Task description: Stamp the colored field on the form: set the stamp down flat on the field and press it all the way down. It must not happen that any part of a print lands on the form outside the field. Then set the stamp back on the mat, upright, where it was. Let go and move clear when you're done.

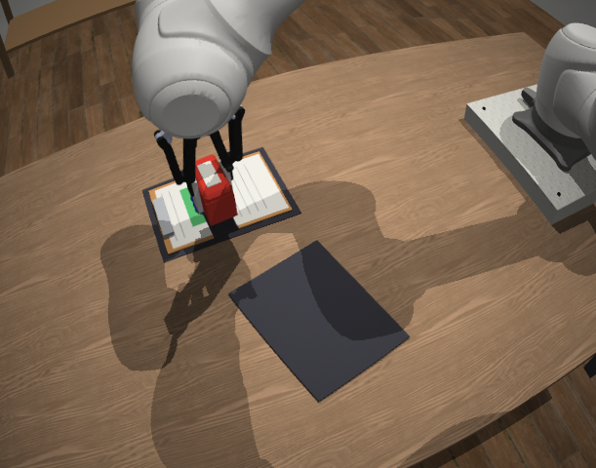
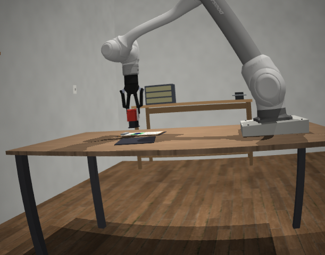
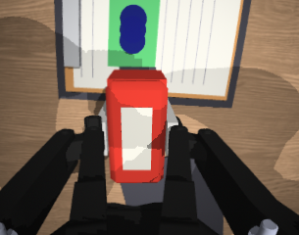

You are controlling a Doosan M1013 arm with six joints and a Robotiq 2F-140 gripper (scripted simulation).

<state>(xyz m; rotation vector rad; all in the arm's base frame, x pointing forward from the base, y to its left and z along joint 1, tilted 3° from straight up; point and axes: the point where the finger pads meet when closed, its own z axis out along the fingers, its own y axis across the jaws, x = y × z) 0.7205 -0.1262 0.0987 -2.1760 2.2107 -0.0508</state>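
Right now my hand is 7 cm past the mat, 22 cm to the right of it and 11 cm above it. Round my hand: red stamp (2 cm below); clipboard (1 cm behind, 8 cm to the right, 11 cm below).
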